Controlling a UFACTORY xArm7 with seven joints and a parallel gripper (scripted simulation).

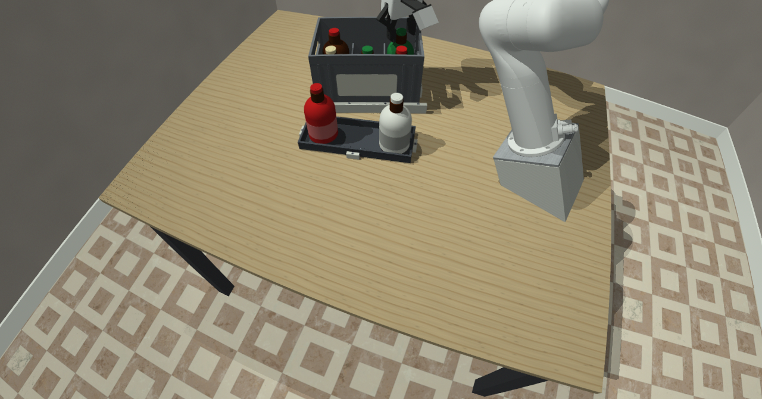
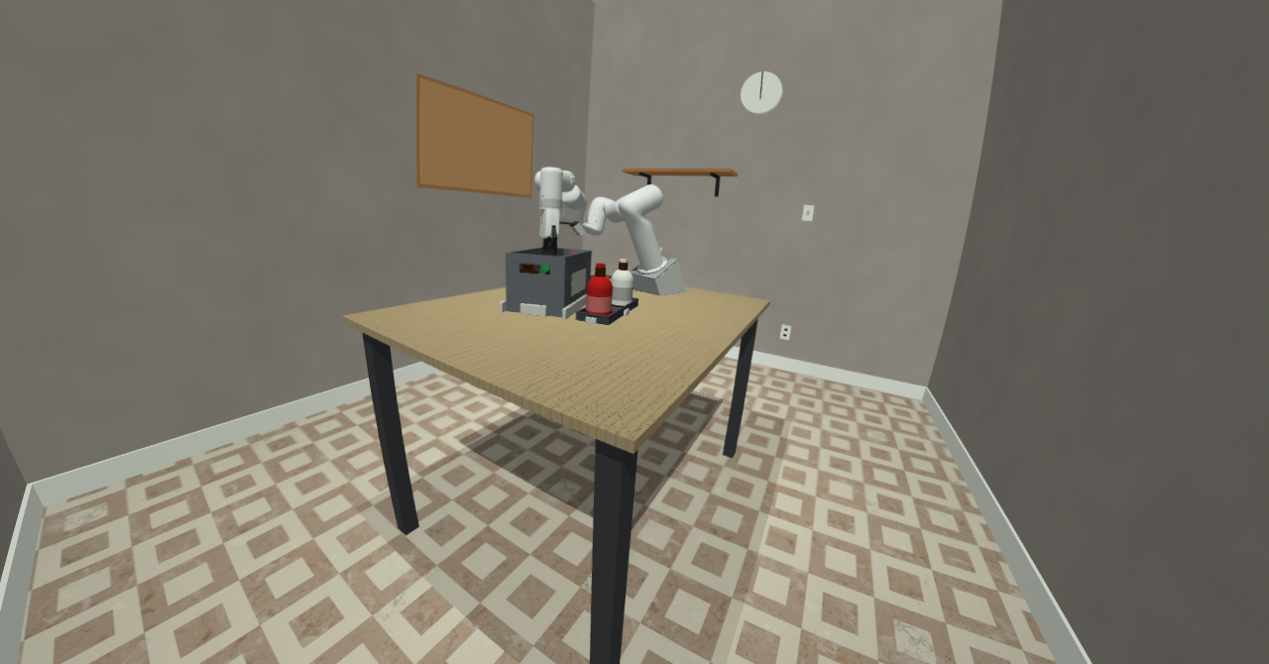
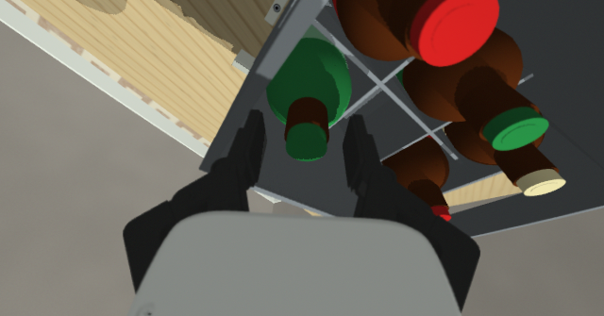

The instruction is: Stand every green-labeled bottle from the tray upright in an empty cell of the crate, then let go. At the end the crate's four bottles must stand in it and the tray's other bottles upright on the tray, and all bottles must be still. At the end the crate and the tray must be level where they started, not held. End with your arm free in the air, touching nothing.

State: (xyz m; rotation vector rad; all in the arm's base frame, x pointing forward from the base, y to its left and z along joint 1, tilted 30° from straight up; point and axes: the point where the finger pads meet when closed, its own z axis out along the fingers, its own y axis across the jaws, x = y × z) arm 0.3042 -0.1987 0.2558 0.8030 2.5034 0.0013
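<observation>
My hand is 7 cm above the green-labeled bottle. Also, from my hand: white bottle 6 cm behind, 26 cm to the left, 8 cm below; then dark tray 4 cm ahead, 27 cm to the left, 15 cm below; then dark grey crate 7 cm ahead, 7 cm to the left, 8 cm below.
</observation>
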